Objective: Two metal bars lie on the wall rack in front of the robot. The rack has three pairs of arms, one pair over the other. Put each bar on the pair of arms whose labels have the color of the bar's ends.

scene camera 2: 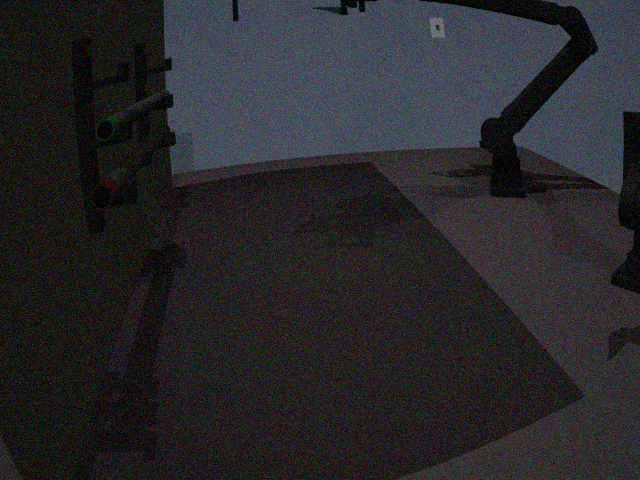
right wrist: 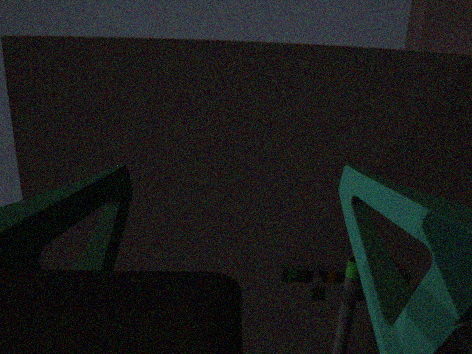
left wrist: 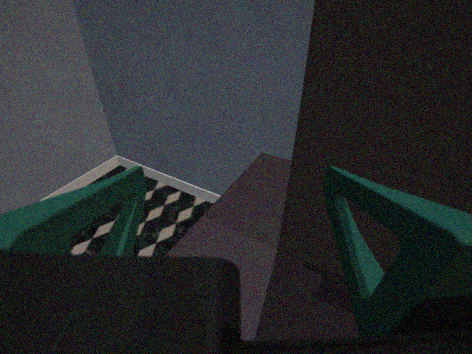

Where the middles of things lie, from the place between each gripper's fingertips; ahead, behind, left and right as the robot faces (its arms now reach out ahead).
Now: the rack upright [scene camera 2: 141,72] 73 cm to the right of my left hand, 29 cm ahead of it and 20 cm below it.
Now: right hand 350 mm short of the rack upright, 280 mm to the right of it and 220 mm above it.
